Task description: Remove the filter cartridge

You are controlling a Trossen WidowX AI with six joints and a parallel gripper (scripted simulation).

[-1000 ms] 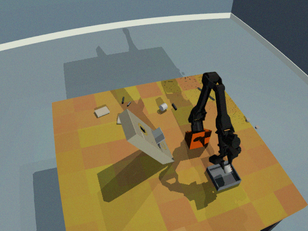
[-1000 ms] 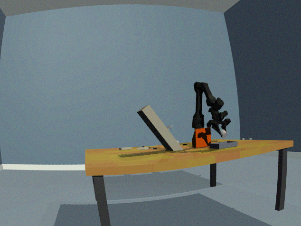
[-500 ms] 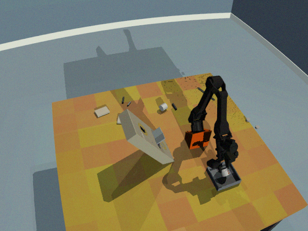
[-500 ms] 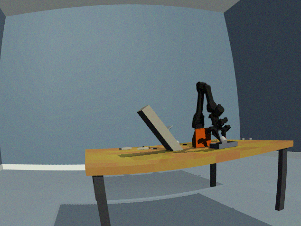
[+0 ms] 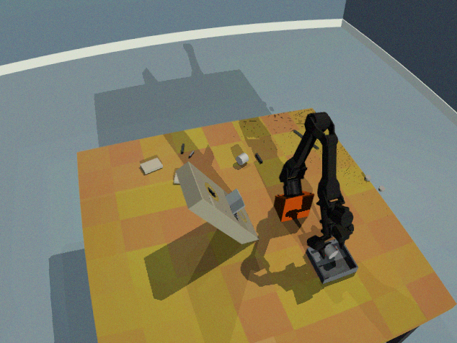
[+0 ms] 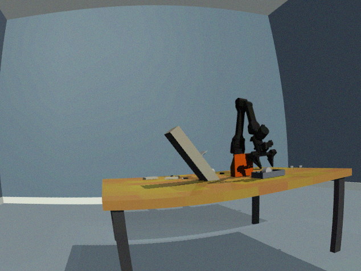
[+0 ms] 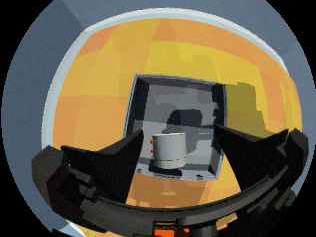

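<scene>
The white round filter cartridge is 3 cm to the right of my gripper tip, 2 cm below it and 1 cm behind it. Also, from my gripper tip: dark grey tray (4 cm below, 1 cm to the left); then beige service panel (34 cm ahead, 29 cm to the right, 10 cm above); then small grey bracket (29 cm to the right, 29 cm ahead, 9 cm above).
</scene>
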